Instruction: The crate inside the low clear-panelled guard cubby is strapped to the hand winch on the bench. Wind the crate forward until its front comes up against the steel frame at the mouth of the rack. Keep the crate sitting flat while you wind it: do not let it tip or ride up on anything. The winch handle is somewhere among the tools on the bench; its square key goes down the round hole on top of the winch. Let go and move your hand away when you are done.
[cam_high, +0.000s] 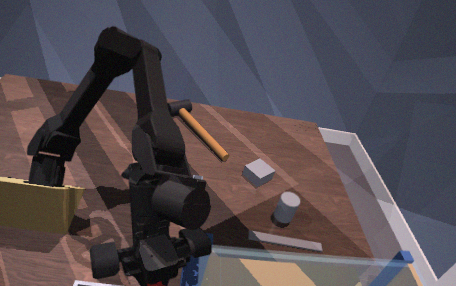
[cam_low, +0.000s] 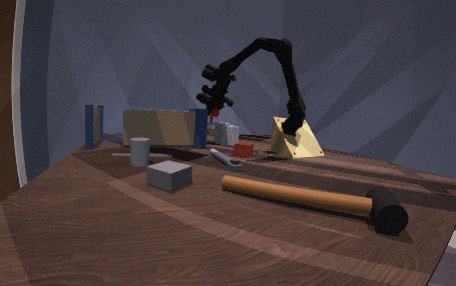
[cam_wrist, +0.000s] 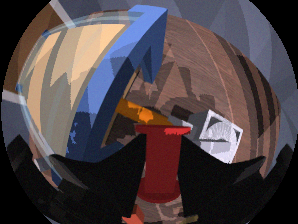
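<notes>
Right now the winch handle is 4 cm behind my gripper tip and 3 cm below it. From my gripper tip the other things lie so: flat grey bar: 28 cm to the left, 28 cm ahead, 13 cm below; then grey winch: 11 cm behind, 10 cm below, 4 cm to the right; then red grip: 2 cm to the left, 1 cm behind.
</notes>
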